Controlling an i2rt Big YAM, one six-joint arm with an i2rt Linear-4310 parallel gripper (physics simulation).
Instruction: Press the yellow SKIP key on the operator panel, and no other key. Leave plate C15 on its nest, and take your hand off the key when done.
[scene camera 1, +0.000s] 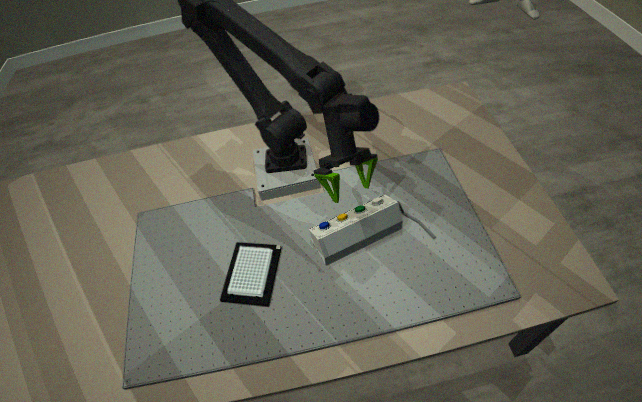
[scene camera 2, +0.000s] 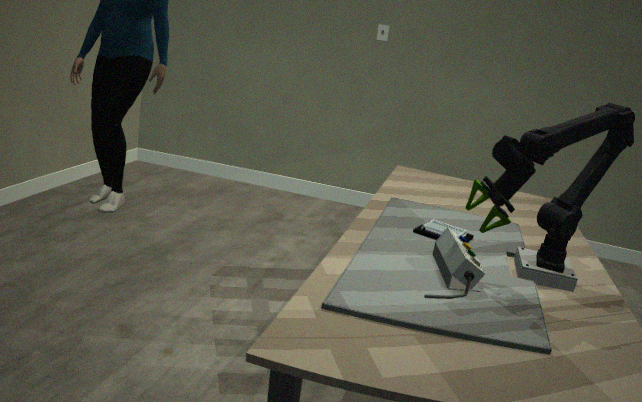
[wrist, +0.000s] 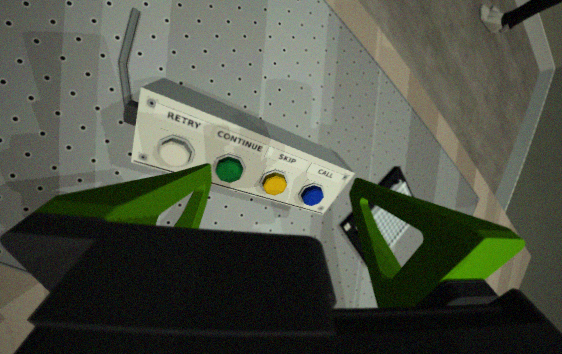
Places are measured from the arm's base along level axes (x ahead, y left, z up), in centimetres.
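Pixels of known places: gripper, between the fingertips: (scene camera 1: 351, 195) (scene camera 2: 473, 220) (wrist: 284, 179); arm's base, origin of its link: (scene camera 1: 286, 160) (scene camera 2: 549, 263).
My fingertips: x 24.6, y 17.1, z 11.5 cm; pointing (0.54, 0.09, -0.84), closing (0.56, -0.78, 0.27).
Observation:
Ahead of a thing's pixels: the offset from my fingertips to its top centre. "*": to the spot under its first point. Level surfaces: height alone.
The operator panel @[dy +0.6, dx +1.5, dz -6.0 cm] (scene camera 1: 361, 235) (scene camera 2: 451, 260) (wrist: 252, 120) is a pale box with four keys in a row. The yellow SKIP key @[dy -2.5, dx +0.5, dz -7.0 cm] (scene camera 1: 342, 217) (scene camera 2: 467, 246) (wrist: 274, 184) sits between the green CONTINUE key @[dy +2.1, dx -1.5, dz -7.0 cm] (scene camera 1: 360, 209) (wrist: 229, 169) and the blue CALL key @[dy -7.1, dx +2.4, dz -7.0 cm] (scene camera 1: 324, 225) (wrist: 312, 195). The white RETRY key @[dy +6.7, dx -3.4, dz -7.0 cm] (scene camera 1: 377, 202) (wrist: 175, 151) is at the cable end. My gripper (scene camera 1: 352, 194) (scene camera 2: 475, 220) (wrist: 284, 179) is open and empty, above the panel and apart from it. White plate C15 @[dy -26.2, dx +10.3, dz -11.8 cm] (scene camera 1: 251, 270) (scene camera 2: 440, 226) (wrist: 392, 227) lies on its black nest @[* dy -21.1, dx +13.4, dz -13.2 cm] (scene camera 1: 271, 281).
The panel and nest stand on a grey perforated board @[dz -14.6 cm] (scene camera 1: 400, 305) (scene camera 2: 380, 280) on the wooden table @[dz -15.7 cm] (scene camera 1: 65, 280) (scene camera 2: 320, 350). A grey cable (scene camera 1: 420, 225) (scene camera 2: 447, 297) (wrist: 123, 60) leaves the panel's RETRY end. A person (scene camera 2: 117, 100) stands on the floor beyond the table.

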